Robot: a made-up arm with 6 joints. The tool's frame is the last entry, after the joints. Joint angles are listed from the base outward.
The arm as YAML. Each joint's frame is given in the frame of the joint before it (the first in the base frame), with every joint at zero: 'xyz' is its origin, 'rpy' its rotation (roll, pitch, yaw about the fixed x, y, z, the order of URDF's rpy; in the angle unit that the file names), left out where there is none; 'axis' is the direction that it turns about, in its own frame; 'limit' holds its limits. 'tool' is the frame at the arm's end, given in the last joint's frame.
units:
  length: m
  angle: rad
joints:
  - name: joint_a
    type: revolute
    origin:
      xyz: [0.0, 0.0, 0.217]
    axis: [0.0, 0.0, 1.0]
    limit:
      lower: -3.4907
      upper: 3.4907
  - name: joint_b
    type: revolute
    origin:
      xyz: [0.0, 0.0, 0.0]
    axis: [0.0, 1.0, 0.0]
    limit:
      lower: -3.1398
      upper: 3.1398
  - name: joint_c
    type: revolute
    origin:
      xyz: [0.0, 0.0, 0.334]
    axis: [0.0, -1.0, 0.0]
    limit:
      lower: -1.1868
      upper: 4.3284
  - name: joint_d
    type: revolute
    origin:
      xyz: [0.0, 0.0, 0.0]
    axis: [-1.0, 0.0, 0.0]
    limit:
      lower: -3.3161
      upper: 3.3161
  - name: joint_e
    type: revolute
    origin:
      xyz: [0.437, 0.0, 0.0]
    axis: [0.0, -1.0, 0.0]
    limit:
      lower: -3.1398
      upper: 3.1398
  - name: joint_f
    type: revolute
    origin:
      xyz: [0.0, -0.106, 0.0]
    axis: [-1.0, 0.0, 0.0]
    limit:
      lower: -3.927
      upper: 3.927
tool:
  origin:
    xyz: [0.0, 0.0, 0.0]
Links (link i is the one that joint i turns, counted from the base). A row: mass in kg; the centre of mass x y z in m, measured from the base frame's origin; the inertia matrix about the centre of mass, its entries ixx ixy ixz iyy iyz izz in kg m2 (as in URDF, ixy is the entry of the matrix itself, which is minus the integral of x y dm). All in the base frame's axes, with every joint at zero. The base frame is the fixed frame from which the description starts. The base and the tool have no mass.
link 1: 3.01; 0.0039 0.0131 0.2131; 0.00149 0 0 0.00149 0 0.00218
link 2: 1.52; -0.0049 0.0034 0.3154; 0.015 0 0 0.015 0 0.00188
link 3: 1.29; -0.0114 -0.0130 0.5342; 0.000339 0 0 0.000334 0 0.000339
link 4: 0.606; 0.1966 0.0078 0.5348; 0.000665 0 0 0.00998 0 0.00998
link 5: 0.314; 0.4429 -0.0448 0.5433; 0.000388 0 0 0.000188 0 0.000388
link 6: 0.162; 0.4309 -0.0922 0.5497; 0.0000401 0 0 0.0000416 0 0.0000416
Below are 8 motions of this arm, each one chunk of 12 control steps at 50 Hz.
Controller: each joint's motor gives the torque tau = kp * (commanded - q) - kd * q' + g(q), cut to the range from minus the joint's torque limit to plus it. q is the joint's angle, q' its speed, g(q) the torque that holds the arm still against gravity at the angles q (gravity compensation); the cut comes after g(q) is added. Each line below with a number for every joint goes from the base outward.
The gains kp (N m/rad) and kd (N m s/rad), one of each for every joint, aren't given. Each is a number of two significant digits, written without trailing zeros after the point. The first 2 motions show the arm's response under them.
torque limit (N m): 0.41 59 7.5 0.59 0.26 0.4
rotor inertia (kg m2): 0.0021 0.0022 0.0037 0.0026 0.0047 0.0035
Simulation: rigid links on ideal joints. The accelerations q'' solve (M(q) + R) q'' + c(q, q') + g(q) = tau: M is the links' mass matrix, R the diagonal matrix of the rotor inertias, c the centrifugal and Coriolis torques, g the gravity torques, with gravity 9.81 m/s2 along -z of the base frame. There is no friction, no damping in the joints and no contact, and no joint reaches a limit. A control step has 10 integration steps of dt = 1/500 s. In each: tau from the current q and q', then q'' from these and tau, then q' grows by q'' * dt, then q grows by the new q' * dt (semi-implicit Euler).
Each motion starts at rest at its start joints. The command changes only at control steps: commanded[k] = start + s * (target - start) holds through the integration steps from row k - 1 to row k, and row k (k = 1, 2, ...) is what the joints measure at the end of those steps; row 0 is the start. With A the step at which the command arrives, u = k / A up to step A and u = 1 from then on. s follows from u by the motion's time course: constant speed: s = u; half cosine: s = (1 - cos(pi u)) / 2; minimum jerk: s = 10 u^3 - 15 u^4 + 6 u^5; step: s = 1 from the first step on.
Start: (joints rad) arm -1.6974 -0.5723 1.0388 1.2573 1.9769 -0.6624
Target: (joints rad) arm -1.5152 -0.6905 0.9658 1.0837 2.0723 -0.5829
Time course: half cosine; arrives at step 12
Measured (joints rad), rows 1 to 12:
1: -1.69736 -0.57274 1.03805 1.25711 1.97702 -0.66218
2: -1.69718 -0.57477 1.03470 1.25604 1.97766 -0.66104
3: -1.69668 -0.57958 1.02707 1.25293 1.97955 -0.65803
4: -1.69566 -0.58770 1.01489 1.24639 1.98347 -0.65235
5: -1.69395 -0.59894 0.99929 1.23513 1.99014 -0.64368
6: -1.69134 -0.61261 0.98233 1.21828 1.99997 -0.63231
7: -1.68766 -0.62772 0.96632 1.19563 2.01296 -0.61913
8: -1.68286 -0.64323 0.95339 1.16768 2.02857 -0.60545
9: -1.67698 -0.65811 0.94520 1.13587 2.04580 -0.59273
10: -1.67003 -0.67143 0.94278 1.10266 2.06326 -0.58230
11: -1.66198 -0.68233 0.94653 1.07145 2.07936 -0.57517
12: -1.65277 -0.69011 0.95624 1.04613 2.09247 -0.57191
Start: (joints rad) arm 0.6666 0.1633 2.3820 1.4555 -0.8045 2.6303
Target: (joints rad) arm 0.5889 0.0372 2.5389 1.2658 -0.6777 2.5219
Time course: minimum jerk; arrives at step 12
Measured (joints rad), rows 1 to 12:
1: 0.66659 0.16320 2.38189 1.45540 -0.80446 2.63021
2: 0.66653 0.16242 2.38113 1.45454 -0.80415 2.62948
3: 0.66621 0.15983 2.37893 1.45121 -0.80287 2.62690
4: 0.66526 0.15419 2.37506 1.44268 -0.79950 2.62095
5: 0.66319 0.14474 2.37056 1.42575 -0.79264 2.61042
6: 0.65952 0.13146 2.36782 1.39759 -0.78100 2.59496
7: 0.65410 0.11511 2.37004 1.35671 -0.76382 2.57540
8: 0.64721 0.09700 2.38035 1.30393 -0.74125 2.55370
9: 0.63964 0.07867 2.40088 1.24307 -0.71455 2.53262
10: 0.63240 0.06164 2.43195 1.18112 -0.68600 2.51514
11: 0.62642 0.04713 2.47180 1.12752 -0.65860 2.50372
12: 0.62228 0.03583 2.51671 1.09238 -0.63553 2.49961
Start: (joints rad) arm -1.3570 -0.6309 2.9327 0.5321 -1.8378 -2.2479
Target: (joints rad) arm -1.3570 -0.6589 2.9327 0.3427 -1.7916 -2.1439
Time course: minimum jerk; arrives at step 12
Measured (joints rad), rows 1 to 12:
1: -1.35700 -0.63093 2.93268 0.53204 -1.83778 -2.24783
2: -1.35700 -0.63112 2.93251 0.53154 -1.83762 -2.24721
3: -1.35699 -0.63179 2.93198 0.52958 -1.83700 -2.24500
4: -1.35699 -0.63327 2.93096 0.52453 -1.83546 -2.23978
5: -1.35699 -0.63577 2.92951 0.51448 -1.83248 -2.23033
6: -1.35703 -0.63931 2.92796 0.49770 -1.82766 -2.21619
7: -1.35709 -0.64365 2.92678 0.47327 -1.82089 -2.19798
8: -1.35717 -0.64835 2.92650 0.44156 -1.81241 -2.17747
9: -1.35724 -0.65289 2.92746 0.40443 -1.80288 -2.15724
10: -1.35728 -0.65676 2.92973 0.36520 -1.79327 -2.14013
11: -1.35728 -0.65958 2.93299 0.32811 -1.78473 -2.12853
12: -1.35727 -0.66121 2.93662 0.29753 -1.77833 -2.12366

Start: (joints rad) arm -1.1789 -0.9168 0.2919 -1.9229 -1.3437 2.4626
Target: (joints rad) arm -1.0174 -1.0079 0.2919 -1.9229 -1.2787 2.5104
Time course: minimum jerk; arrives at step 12
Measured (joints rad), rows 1 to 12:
1: -1.17889 -0.91688 0.29182 -1.92288 -1.34367 2.46265
2: -1.17885 -0.91752 0.29117 -1.92269 -1.34338 2.46304
3: -1.17868 -0.91969 0.28908 -1.92197 -1.34235 2.46440
4: -1.17824 -0.92447 0.28477 -1.92017 -1.33988 2.46743
5: -1.17735 -0.93256 0.27815 -1.91674 -1.33531 2.47263
6: -1.17581 -0.94393 0.27008 -1.91131 -1.32823 2.47999
7: -1.17344 -0.95778 0.26225 -1.90395 -1.31863 2.48890
8: -1.17020 -0.97267 0.25674 -1.89533 -1.30704 2.49829
9: -1.16612 -0.98691 0.25545 -1.88667 -1.29444 2.50686
10: -1.16124 -0.99889 0.25959 -1.87961 -1.28214 2.51341
11: -1.15553 -1.00747 0.26931 -1.87588 -1.27151 2.51710
12: -1.14898 -1.01233 0.28351 -1.87702 -1.26370 2.51777

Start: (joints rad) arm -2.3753 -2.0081 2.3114 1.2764 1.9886 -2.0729
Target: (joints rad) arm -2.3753 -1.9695 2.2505 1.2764 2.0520 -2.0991
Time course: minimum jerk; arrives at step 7
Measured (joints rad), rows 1 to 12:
1: -2.37530 -2.00797 2.31153 1.27649 1.98871 -2.07301
2: -2.37527 -2.00703 2.31236 1.27715 1.98960 -2.07382
3: -2.37516 -2.00427 2.31433 1.27937 1.99262 -2.07641
4: -2.37494 -1.99914 2.31672 1.28415 1.99930 -2.08164
5: -2.37458 -1.99213 2.31735 1.29180 2.01046 -2.08937
6: -2.37410 -1.98467 2.31344 1.30150 2.02548 -2.09817
7: -2.37358 -1.97832 2.30319 1.31135 2.04237 -2.10583
8: -2.37310 -1.97376 2.28709 1.31915 2.05858 -2.11051
9: -2.37274 -1.97067 2.26754 1.32301 2.07183 -2.11147
10: -2.37255 -1.96833 2.24754 1.32169 2.08055 -2.10909
11: -2.37256 -1.96621 2.22954 1.31465 2.08404 -2.10452
12: -2.37277 -1.96415 2.21505 1.30209 2.08246 -2.09918

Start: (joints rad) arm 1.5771 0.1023 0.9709 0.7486 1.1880 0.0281
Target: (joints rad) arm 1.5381 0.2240 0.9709 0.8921 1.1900 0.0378
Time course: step
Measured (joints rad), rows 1 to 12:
1: 1.57326 0.12635 1.00677 0.76502 1.18835 0.02747
2: 1.56547 0.16789 1.06110 0.81194 1.19042 0.02817
3: 1.55668 0.20191 1.09020 0.88230 1.19448 0.03135
4: 1.54824 0.22050 1.08277 0.96143 1.19942 0.03591
5: 1.54088 0.22702 1.04910 1.03310 1.20358 0.04033
6: 1.53518 0.22800 1.00527 1.08440 1.20572 0.04341
7: 1.53152 0.22831 0.96347 1.10735 1.20526 0.04457
8: 1.53003 0.22993 0.92989 1.09897 1.20227 0.04389
9: 1.53048 0.23279 0.90622 1.06067 1.19727 0.04203
10: 1.53242 0.23589 0.89185 0.99757 1.19099 0.03987
11: 1.53521 0.23825 0.88536 0.91765 1.18430 0.03816
12: 1.53820 0.23931 0.88523 0.83074 1.17803 0.03737

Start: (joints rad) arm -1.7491 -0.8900 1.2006 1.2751 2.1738 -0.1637
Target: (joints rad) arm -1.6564 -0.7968 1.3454 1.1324 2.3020 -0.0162
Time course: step
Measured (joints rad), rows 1 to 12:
1: -1.74930 -0.86616 1.24648 1.26824 2.18442 -0.14302
2: -1.74962 -0.82775 1.31987 1.24982 2.21053 -0.09511
3: -1.74971 -0.80003 1.37108 1.22266 2.24644 -0.03795
4: -1.74933 -0.78880 1.38831 1.19103 2.28620 0.01164
5: -1.74837 -0.78893 1.38180 1.15924 2.32377 0.04277
6: -1.74679 -0.79317 1.36626 1.13055 2.35387 0.05181
7: -1.74458 -0.79673 1.35159 1.10709 2.37296 0.04160
8: -1.74167 -0.79800 1.34145 1.09004 2.37956 0.01918
9: -1.73804 -0.79737 1.33551 1.07985 2.37419 -0.00692
10: -1.73368 -0.79590 1.33207 1.07626 2.35905 -0.02923
11: -1.72861 -0.79446 1.32976 1.07849 2.33747 -0.04303
12: -1.72290 -0.79348 1.32798 1.08530 2.31331 -0.04686

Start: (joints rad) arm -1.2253 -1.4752 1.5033 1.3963 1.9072 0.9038
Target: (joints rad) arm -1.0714 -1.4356 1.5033 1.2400 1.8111 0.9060
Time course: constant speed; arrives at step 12
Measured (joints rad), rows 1 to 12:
1: -1.22530 -1.47451 1.50448 1.39584 1.90658 0.90384
2: -1.22530 -1.47270 1.50734 1.39405 1.90444 0.90401
3: -1.22530 -1.47007 1.51105 1.39014 1.90018 0.90434
4: -1.22528 -1.46703 1.51455 1.38357 1.89361 0.90483
5: -1.22522 -1.46386 1.51713 1.37412 1.88485 0.90541
6: -1.22508 -1.46065 1.51852 1.36189 1.87430 0.90597
7: -1.22481 -1.45739 1.51877 1.34722 1.86256 0.90643
8: -1.22435 -1.45401 1.51803 1.33063 1.85030 0.90672
9: -1.22368 -1.45049 1.51651 1.31267 1.83818 0.90683
10: -1.22277 -1.44684 1.51437 1.29390 1.82673 0.90679
11: -1.22159 -1.44306 1.51179 1.27484 1.81633 0.90663
12: -1.22014 -1.43922 1.50892 1.25596 1.80715 0.90643

